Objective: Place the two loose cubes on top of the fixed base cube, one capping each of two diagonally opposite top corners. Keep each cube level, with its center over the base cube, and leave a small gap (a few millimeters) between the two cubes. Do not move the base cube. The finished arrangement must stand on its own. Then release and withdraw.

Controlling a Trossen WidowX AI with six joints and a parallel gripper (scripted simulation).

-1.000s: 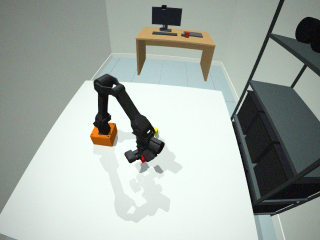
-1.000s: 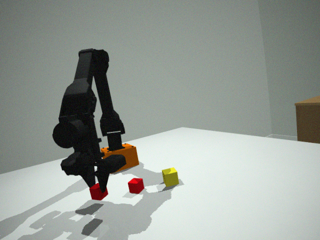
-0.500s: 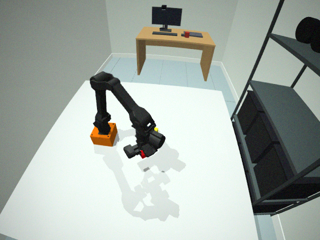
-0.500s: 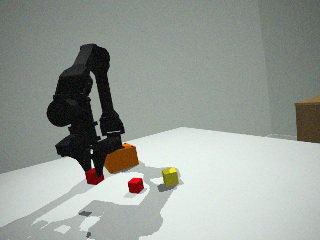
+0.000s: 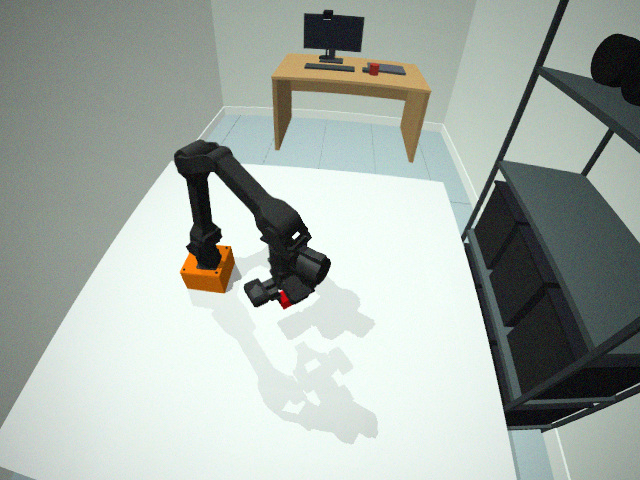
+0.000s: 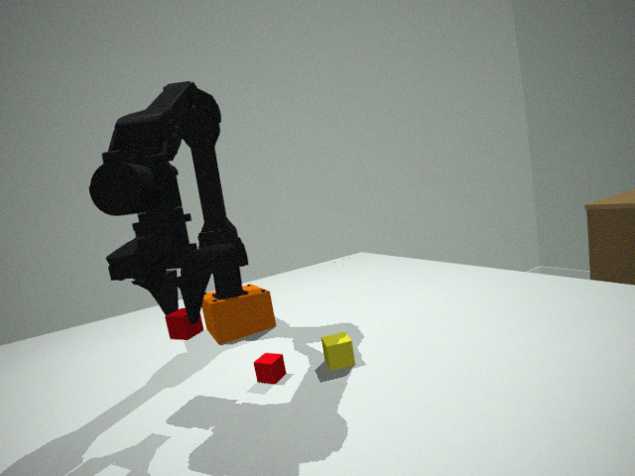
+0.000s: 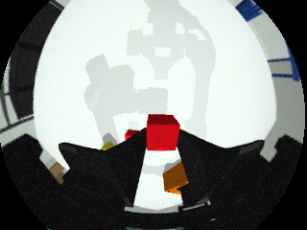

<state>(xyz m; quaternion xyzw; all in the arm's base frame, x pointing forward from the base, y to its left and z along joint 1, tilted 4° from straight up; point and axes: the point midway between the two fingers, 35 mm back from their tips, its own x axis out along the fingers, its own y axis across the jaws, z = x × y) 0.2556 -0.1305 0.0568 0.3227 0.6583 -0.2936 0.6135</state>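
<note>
Right now my gripper tip is 4 cm short of the yellow base cube, 21 cm to the right of it and 10 cm above it.
</note>
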